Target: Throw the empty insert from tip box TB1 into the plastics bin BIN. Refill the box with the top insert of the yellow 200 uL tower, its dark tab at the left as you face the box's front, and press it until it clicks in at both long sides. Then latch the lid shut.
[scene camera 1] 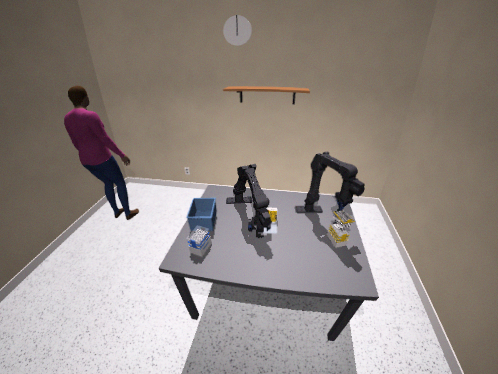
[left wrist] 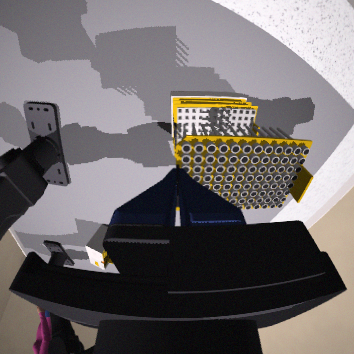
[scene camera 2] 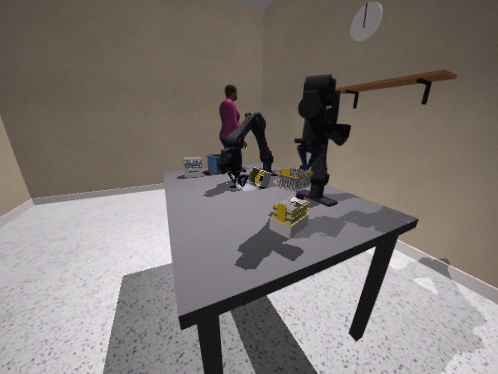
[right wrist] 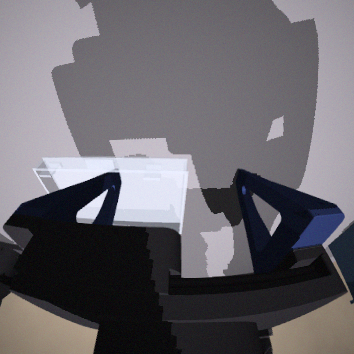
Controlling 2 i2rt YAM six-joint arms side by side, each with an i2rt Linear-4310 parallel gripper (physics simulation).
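Places are measured from the left arm's base along level axes (x back, y right, z up), in centimetres.
Where they show: left gripper, fingertip midpoint: (scene camera 1: 340,210) (left wrist: 177,174) (scene camera 2: 306,170); right gripper, fingertip midpoint: (scene camera 2: 238,185) (right wrist: 178,175); left arm's base, origin of the base link: (scene camera 1: 308,209) (left wrist: 48,147) (scene camera 2: 315,198) (right wrist: 15,249); right arm's base, origin of the base link: (scene camera 1: 239,200) (left wrist: 59,252).
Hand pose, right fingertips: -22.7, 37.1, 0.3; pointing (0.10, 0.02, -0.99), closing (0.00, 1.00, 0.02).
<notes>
Things, the pixels of their top centre, and the offset from my right fingertips, as dx, dy, dz. Level surfaces: height alone.
- Tip box TB1, middle of its top: (left wrist: 108,261) (scene camera 2: 256,170) (scene camera 1: 268,212) +8.3, -5.8, +8.9
- tip-filled yellow insert, middle of its top: (left wrist: 251,195) (scene camera 2: 295,166) (scene camera 1: 344,213) -8.2, -49.5, +21.4
- yellow tower, middle of its top: (left wrist: 217,136) (scene camera 2: 291,199) (scene camera 1: 340,228) -8.5, -49.3, +10.3
- blue bin, middle of its top: (scene camera 1: 201,207) (scene camera 2: 223,155) +9.8, +38.6, +11.7
- blue-and-white tip tower, middle of its top: (scene camera 1: 197,233) (scene camera 2: 192,158) -15.3, +35.5, +12.1
- grey table, its level: dz -0.3
Tip box TB1 (scene camera 1: 273,215) (scene camera 2: 260,178) (left wrist: 97,251) looks tipped toward the front, its yellow insert showing. Its clear lid (scene camera 1: 270,228) (scene camera 2: 248,188) (right wrist: 145,195) is open, low at the table. My right gripper (scene camera 1: 259,232) (scene camera 2: 238,184) (right wrist: 178,175) is open and empty beside the lid, one finger overlapping it in the right wrist view. My left gripper (scene camera 1: 341,207) (scene camera 2: 307,167) (left wrist: 177,174) is shut on an edge of a tip-filled yellow insert (scene camera 1: 343,218) (scene camera 2: 295,179) (left wrist: 240,172), hanging tilted above the yellow tower (scene camera 1: 339,235) (scene camera 2: 290,220) (left wrist: 215,117). The blue bin (scene camera 1: 202,224) (scene camera 2: 214,164) stands at the picture's left.
A blue-and-white tip tower (scene camera 1: 200,243) (scene camera 2: 193,167) stands in front of the bin on the grey table (scene camera 1: 280,265) (scene camera 2: 215,255). A person (scene camera 1: 90,137) (scene camera 2: 230,117) stands beyond the table. The right arm reaches over the table beside the tip box.
</notes>
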